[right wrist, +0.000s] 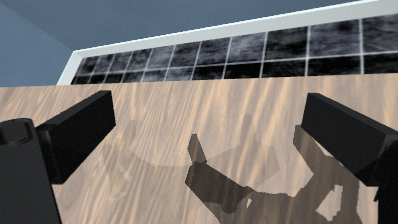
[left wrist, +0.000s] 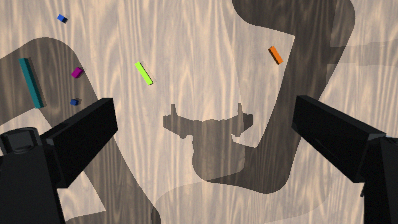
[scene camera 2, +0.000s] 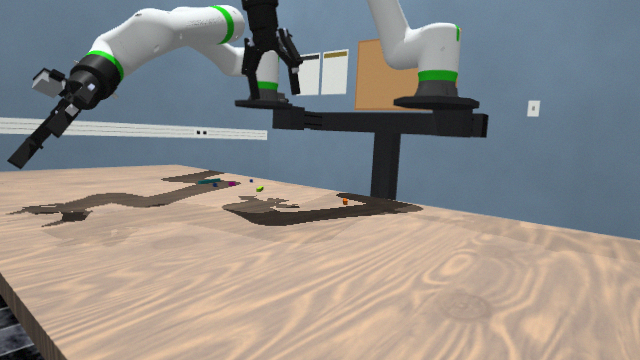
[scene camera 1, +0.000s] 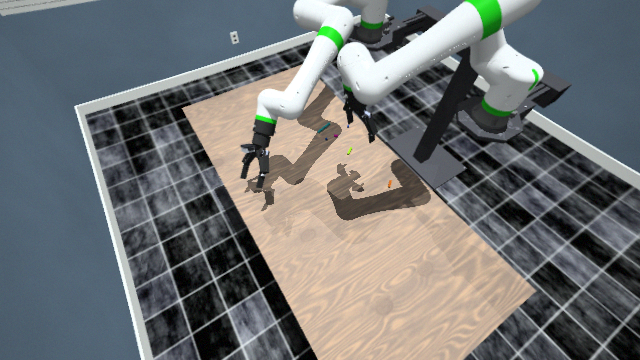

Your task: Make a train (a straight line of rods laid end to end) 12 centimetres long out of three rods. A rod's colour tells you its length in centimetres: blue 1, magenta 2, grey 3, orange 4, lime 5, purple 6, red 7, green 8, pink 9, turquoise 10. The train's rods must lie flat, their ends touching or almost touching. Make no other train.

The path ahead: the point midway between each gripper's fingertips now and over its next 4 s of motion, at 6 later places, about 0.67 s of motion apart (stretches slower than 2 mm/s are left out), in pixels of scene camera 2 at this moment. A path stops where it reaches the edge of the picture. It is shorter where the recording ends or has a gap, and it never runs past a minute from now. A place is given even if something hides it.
The left gripper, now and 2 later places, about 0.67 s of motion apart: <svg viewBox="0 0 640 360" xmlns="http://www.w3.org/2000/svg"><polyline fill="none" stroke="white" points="275,97 339,57 466,15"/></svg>
The right gripper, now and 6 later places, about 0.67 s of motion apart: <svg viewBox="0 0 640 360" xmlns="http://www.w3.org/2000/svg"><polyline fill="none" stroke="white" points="32,149 131,171 199,173 223,164 237,163 251,162 257,165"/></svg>
